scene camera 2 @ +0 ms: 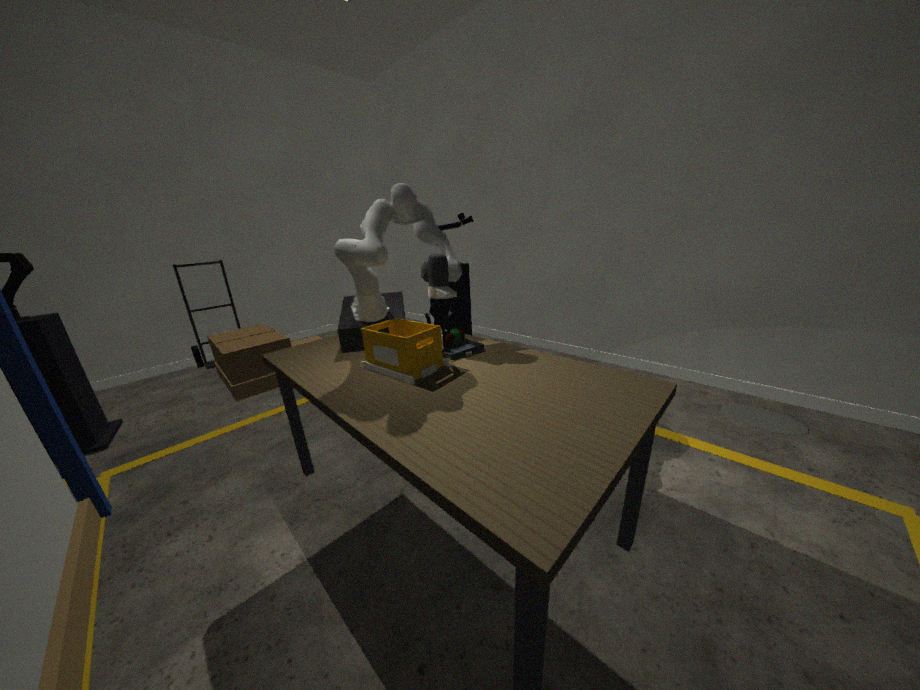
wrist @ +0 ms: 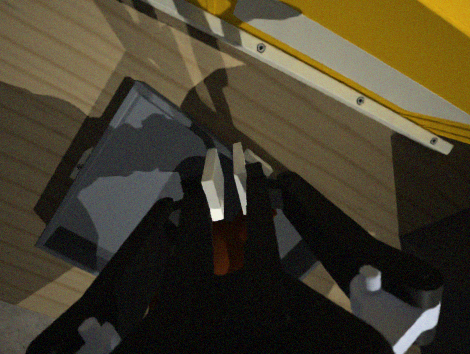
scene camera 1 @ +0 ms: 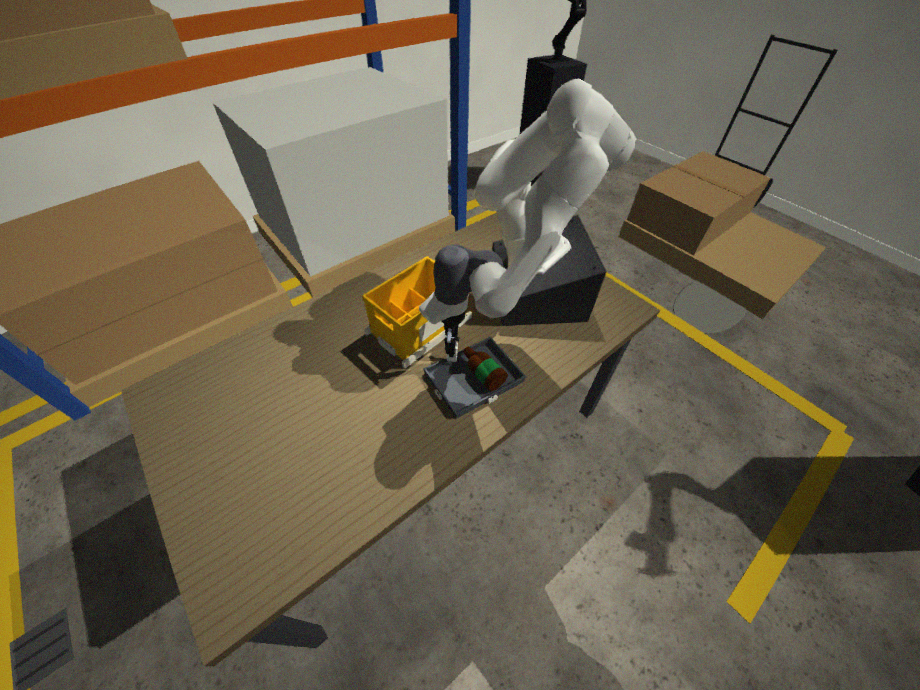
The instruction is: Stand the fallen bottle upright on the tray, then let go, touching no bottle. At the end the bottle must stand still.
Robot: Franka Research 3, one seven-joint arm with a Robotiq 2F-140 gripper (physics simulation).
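A brown bottle with a green band (scene camera 1: 486,369) (scene camera 2: 455,335) (wrist: 228,250) lies over on its side on the grey tray (scene camera 1: 456,409) (wrist: 127,192), its neck toward the crate side. In the wrist view its body is mostly hidden behind the fingers. My gripper (scene camera 1: 451,356) (wrist: 228,161) points down at the neck end, low over the tray. Its light pads stand a narrow gap apart, and brown glass shows between the fingers. It looks shut on the bottle's neck; the contact itself is partly hidden.
A yellow crate (scene camera 1: 397,334) (scene camera 2: 405,351) (wrist: 425,45) stands on a pale base right beside the tray, close to the gripper. The arm's dark base block (scene camera 1: 572,289) stands behind the tray on the wooden table (scene camera 1: 297,475) (scene camera 2: 535,430).
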